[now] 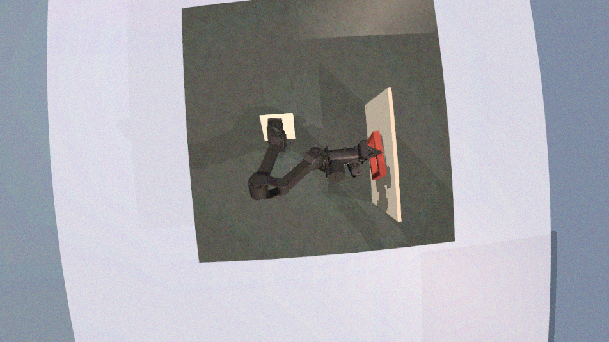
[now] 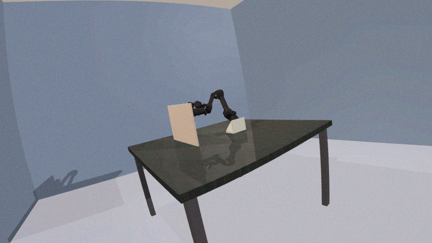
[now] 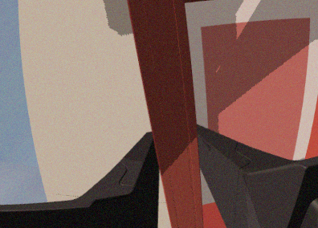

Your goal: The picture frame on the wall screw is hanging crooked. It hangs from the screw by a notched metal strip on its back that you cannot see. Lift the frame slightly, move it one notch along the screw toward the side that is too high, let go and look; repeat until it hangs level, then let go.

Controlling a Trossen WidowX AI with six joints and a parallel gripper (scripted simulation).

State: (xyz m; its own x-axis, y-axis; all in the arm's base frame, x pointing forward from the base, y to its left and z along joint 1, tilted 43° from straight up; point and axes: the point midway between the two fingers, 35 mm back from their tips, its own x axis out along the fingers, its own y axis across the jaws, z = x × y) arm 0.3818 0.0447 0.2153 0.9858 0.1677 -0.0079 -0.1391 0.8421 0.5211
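Right now my gripper tip is 10 mm to the left of the picture frame and 50 mm above it. From my gripper tip the other things lie so: beige wall panel: 20 mm ahead, 10 mm to the right, 70 mm below.
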